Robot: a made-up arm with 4 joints.
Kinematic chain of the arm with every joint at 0, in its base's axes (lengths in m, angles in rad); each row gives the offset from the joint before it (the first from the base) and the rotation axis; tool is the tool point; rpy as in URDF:
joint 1: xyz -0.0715 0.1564 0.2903 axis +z
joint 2: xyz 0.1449 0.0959 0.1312 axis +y
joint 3: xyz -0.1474 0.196 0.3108 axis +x
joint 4: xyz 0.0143 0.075 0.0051 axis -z
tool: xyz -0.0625 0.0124 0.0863 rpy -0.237 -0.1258 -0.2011
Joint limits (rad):
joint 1: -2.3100..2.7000
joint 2: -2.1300..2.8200
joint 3: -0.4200..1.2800
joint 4: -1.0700..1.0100
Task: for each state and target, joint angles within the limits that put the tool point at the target. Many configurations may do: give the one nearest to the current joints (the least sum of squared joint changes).
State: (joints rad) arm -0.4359 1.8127 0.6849 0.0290
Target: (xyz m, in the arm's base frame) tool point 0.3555 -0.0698 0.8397
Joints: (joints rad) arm -1.1340 0.9359 0.8040 0.1050
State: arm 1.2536 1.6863 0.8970 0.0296
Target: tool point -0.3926 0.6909 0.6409
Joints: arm 1.6742 1.5165 0.9638 -0.0687
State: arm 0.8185 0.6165 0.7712 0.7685
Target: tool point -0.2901 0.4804 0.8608
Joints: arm 0.5814 0.0477 0.2597 0.7491
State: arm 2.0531 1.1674 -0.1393 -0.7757
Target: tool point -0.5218 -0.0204 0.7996
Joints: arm 2.6973 0.8828 -0.4200 -1.0657
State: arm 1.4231 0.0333 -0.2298 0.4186
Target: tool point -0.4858 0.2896 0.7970
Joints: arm 1.2965 0.1401 -0.3664 0.5467
